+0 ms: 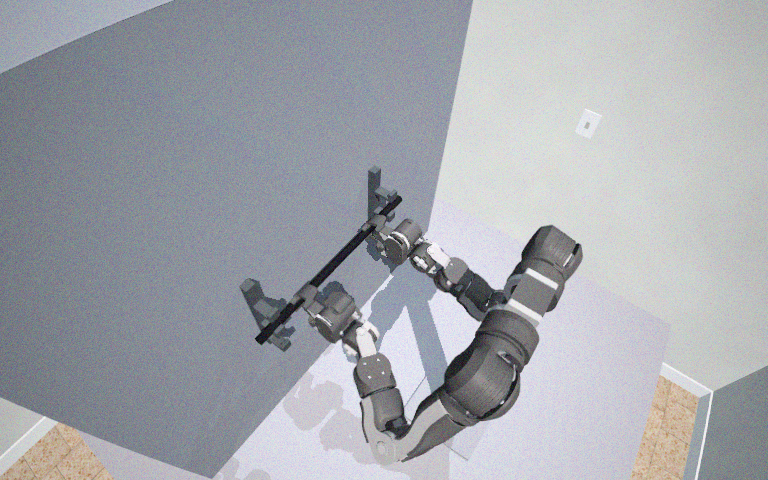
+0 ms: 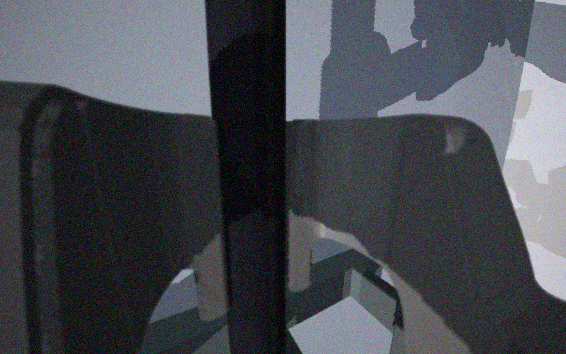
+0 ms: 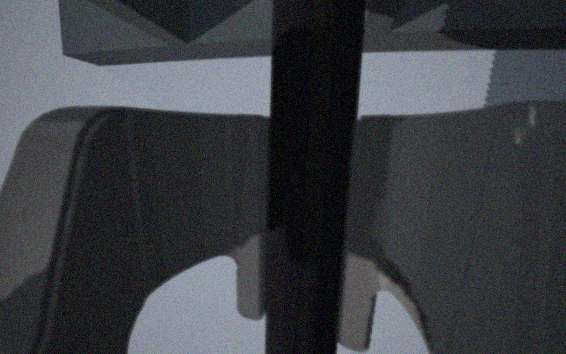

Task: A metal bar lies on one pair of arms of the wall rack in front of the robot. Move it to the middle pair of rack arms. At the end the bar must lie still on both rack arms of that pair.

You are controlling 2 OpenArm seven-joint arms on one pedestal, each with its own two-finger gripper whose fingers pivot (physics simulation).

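The black metal bar [image 1: 342, 257] [image 2: 252, 175] [image 3: 310, 175] runs diagonally in front of the wall rack [image 1: 374, 183] [image 2: 372, 295] [image 3: 220, 37]. Its two ends pass over or beside the rack arms at the lower-left and upper-right uprights. I cannot tell which pair of arms it is level with, or whether it touches them. My left gripper [image 1: 304, 295] [image 2: 253, 150] is shut on the bar near its lower end. My right gripper [image 1: 373, 224] [image 3: 313, 150] is shut on it near its upper end. The fingers hide parts of the bar.
The rack's lower-left upright [image 1: 252, 294] stands against the grey wall [image 1: 169, 169], with short arms reaching out near the bar's lower end. A pale wall [image 1: 526, 113] with a white switch plate [image 1: 593, 116] is at the upper right. Arm shadows fall on the wall and floor.
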